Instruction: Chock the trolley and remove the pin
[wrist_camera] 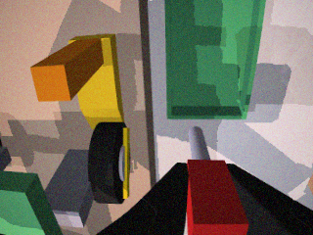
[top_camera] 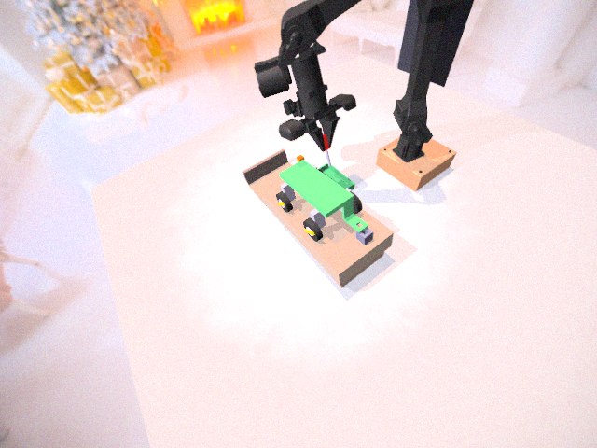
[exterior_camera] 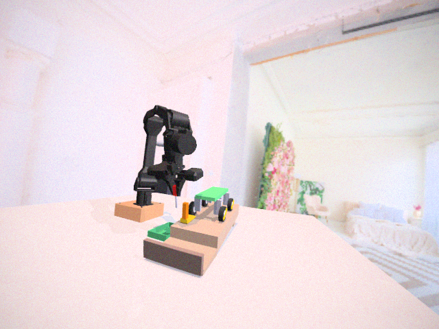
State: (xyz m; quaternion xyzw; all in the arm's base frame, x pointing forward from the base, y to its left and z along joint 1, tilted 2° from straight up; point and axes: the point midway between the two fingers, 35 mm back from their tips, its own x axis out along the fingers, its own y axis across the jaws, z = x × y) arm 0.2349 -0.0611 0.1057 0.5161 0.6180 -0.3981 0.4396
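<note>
Now: the red-headed stop pin right at my gripper tip. Round my gripper tip: end wall 150 mm to the right, 130 mm ahead, 110 mm below; trolley 110 mm to the left, 90 mm ahead, 20 mm below; yellow chock 60 mm ahead, 50 mm below.
</note>
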